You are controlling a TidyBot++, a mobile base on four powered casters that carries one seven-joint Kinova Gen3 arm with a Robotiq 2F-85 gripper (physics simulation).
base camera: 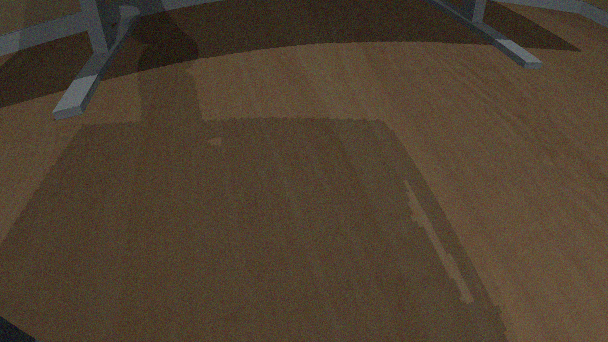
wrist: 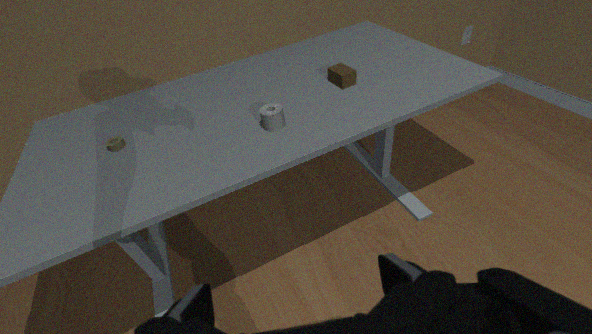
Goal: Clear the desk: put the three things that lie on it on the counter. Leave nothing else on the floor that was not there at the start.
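Frame: origin at the arm's base, x left, y down, z back, level; metres.
Where they show: gripper, fingertip midpoint: (wrist: 297, 288).
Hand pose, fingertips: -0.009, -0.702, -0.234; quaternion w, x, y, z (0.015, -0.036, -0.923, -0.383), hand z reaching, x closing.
Things, the pixels of their top centre, and the offset from my fingertips, as dx, dy, dz. Level surfaces: height alone.
- grey desk, its level: dy +0.379
- small yellowish ring-like roll, middle of its top: (wrist: 113, 140) +0.488, +0.354, -0.781
- white roll, middle of its top: (wrist: 270, 108) -0.017, +0.319, -0.712
- brown box, middle of its top: (wrist: 341, 69) -0.292, +0.329, -0.888
- wood floor, its level: dy +1.099
The grey desk (wrist: 210, 165) stands in front of me in the wrist view, and three things lie on it. A small yellowish ring-like roll (wrist: 116, 144) is at the left, in a shadow. A white roll (wrist: 273, 118) with a hole in its top stands upright near the middle. A brown box (wrist: 342, 76) is farther back at the right. My gripper (wrist: 297, 288) is open and empty at the bottom of the wrist view, short of the desk, with floor showing between its fingers. The counter does not show in either view.
The desk's feet (base camera: 75, 97) (base camera: 517, 52) (wrist: 415, 206) stand on the wood floor (base camera: 540, 200) (wrist: 500, 215). A wall with a pale skirting board (wrist: 550, 92) is behind the desk. A small light plate (wrist: 467, 35) is on the wall at the right. Shadows fall on the floor and desk.
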